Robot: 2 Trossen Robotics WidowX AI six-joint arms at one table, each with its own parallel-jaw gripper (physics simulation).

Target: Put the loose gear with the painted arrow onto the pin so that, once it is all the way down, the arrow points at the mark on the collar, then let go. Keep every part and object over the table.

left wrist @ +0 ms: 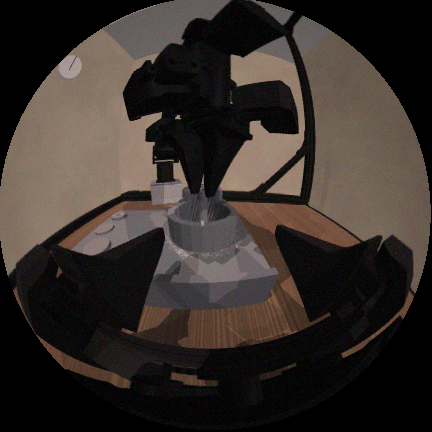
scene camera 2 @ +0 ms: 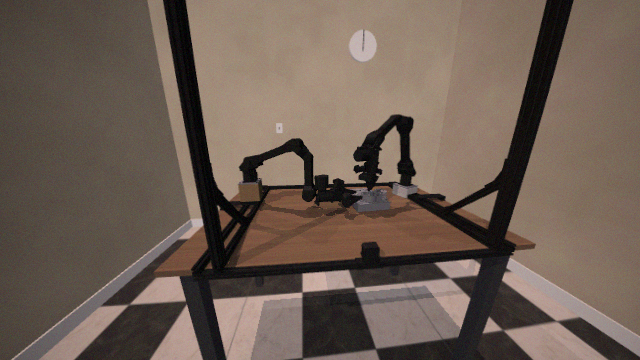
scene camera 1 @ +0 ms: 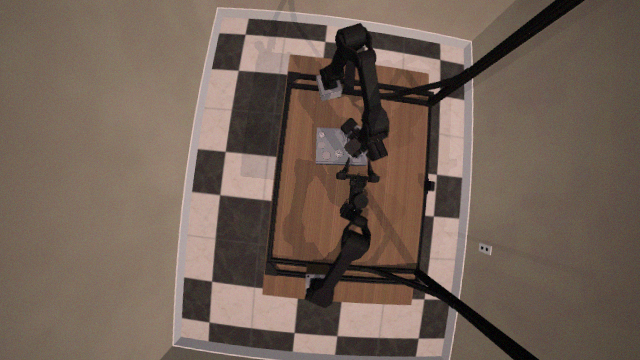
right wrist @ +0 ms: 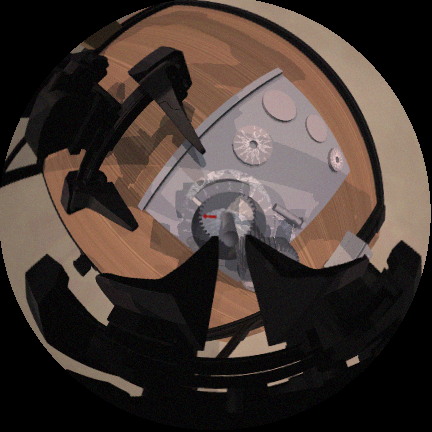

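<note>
The gear with the red arrow (right wrist: 209,216) sits around the pin (right wrist: 227,222) inside the collar (left wrist: 187,237); its arrow points left in the right wrist view. The collar's pale mark (right wrist: 196,201) (left wrist: 202,223) lies up-left of the arrow tip, out of line with the arrow. How far down the gear sits is unclear. My right gripper (right wrist: 231,240) (left wrist: 201,194) is nearly shut, empty, with a narrow gap, just above the collar by the pin. My left gripper (left wrist: 220,232) (right wrist: 162,194) is open and empty, low beside the base plate (left wrist: 215,290) (right wrist: 215,135).
A second toothed gear (right wrist: 286,250) stands against the collar, partly hidden by the right fingers. The plate also bears a short rod (right wrist: 287,214), a pale slotted disc (right wrist: 242,150) and several smaller discs. Black frame bars (scene camera 1: 281,175) edge the wooden table (scene camera 1: 310,225).
</note>
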